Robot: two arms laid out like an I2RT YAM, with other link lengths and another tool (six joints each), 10 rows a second.
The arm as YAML. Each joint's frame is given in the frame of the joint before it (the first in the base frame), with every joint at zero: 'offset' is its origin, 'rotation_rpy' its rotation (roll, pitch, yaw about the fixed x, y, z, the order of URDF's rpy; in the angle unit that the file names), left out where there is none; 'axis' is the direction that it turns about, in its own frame. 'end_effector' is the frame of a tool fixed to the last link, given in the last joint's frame.
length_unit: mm
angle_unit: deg
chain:
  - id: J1
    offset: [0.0, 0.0, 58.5]
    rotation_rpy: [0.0, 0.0, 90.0]
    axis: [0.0, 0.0, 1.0]
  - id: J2
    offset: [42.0, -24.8, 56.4]
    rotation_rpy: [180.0, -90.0, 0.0]
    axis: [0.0, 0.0, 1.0]
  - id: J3
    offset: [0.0, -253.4, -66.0]
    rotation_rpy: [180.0, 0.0, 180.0]
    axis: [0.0, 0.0, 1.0]
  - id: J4
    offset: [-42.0, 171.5, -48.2]
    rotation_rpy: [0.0, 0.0, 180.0]
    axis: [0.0, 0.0, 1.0]
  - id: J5
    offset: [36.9, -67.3, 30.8]
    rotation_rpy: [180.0, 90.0, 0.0]
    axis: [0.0, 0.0, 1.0]
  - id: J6
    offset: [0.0, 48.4, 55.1]
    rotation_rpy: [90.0, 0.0, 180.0]
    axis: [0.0, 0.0, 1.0]
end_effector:
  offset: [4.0, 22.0, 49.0]
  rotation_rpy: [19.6, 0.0, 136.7]
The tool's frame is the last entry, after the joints.
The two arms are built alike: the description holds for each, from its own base.
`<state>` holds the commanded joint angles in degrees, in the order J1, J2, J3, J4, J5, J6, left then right.
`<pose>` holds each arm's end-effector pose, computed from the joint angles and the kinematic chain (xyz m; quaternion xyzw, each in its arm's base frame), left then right.
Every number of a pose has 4 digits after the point. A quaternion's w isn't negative.
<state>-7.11 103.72 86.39 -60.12 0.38 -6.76 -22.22 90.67 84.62 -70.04 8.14 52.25</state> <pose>0.2546 -0.0457 0.1808 0.4093 0.9027 -0.1278 0.0366 0.1912 -0.0841 0.2226 -0.8776 -0.4752 0.0621 0.0111</pose>
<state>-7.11 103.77 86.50 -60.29 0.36 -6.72 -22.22 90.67 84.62 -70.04 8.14 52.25</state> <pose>0.2545 -0.0456 0.1809 0.4095 0.9026 -0.1278 0.0356 0.1912 -0.0841 0.2226 -0.8776 -0.4752 0.0621 0.0111</pose>
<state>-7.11 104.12 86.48 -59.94 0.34 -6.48 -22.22 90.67 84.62 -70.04 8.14 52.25</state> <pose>0.2558 -0.0457 0.1794 0.4113 0.9019 -0.1274 0.0350 0.1912 -0.0841 0.2226 -0.8776 -0.4752 0.0621 0.0111</pose>
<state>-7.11 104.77 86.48 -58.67 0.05 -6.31 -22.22 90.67 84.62 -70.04 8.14 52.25</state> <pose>0.2603 -0.0457 0.1766 0.4129 0.9016 -0.1232 0.0392 0.1912 -0.0841 0.2226 -0.8776 -0.4752 0.0621 0.0111</pose>
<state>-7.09 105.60 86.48 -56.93 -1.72 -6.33 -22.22 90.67 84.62 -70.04 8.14 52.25</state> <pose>0.2667 -0.0433 0.1729 0.4110 0.9044 -0.1064 0.0427 0.1912 -0.0841 0.2226 -0.8776 -0.4752 0.0621 0.0111</pose>
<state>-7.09 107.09 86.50 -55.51 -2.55 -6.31 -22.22 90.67 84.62 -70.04 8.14 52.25</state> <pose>0.2726 -0.0426 0.1665 0.4099 0.9057 -0.0998 0.0404 0.1912 -0.0841 0.2226 -0.8776 -0.4752 0.0621 0.0111</pose>
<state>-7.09 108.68 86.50 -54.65 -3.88 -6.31 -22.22 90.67 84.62 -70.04 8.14 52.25</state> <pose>0.2767 -0.0409 0.1595 0.4074 0.9082 -0.0908 0.0313 0.1912 -0.0841 0.2226 -0.8776 -0.4752 0.0621 0.0111</pose>
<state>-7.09 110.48 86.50 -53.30 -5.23 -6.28 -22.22 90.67 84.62 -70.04 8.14 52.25</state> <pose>0.2822 -0.0392 0.1514 0.4054 0.9102 -0.0809 0.0244 0.1912 -0.0841 0.2226 -0.8776 -0.4752 0.0621 0.0111</pose>
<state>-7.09 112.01 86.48 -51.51 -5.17 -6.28 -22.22 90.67 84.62 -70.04 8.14 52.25</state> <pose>0.2882 -0.0401 0.1443 0.4056 0.9101 -0.0808 0.0265 0.1912 -0.0841 0.2226 -0.8776 -0.4752 0.0621 0.0111</pose>
